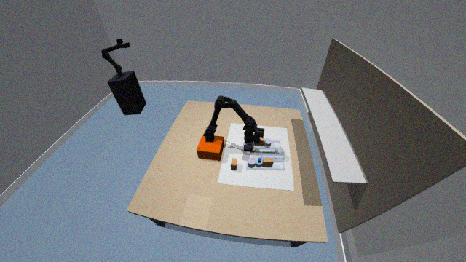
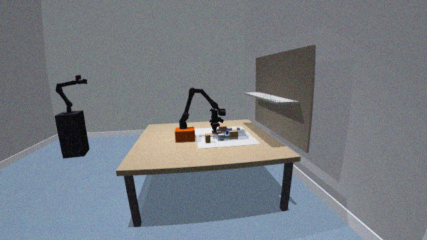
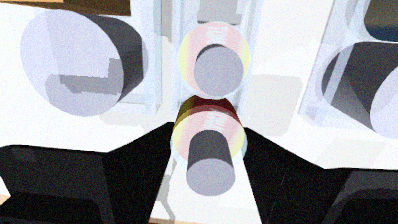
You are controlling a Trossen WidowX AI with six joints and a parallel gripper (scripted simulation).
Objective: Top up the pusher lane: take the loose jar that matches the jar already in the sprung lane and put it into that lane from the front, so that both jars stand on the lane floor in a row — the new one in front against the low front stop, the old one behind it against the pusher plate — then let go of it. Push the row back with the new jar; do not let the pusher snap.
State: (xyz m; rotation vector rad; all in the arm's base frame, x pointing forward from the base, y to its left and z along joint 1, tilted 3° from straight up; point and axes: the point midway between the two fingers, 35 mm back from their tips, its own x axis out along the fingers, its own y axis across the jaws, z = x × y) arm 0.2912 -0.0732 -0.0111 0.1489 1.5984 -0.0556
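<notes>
My gripper tip is now 170 mm short of the clear-walled lane, 50 mm to the left of it and 30 mm above it. The rest, counted from my gripper tip: brown block 110 mm behind, 140 mm to the right, 10 mm below.
</notes>
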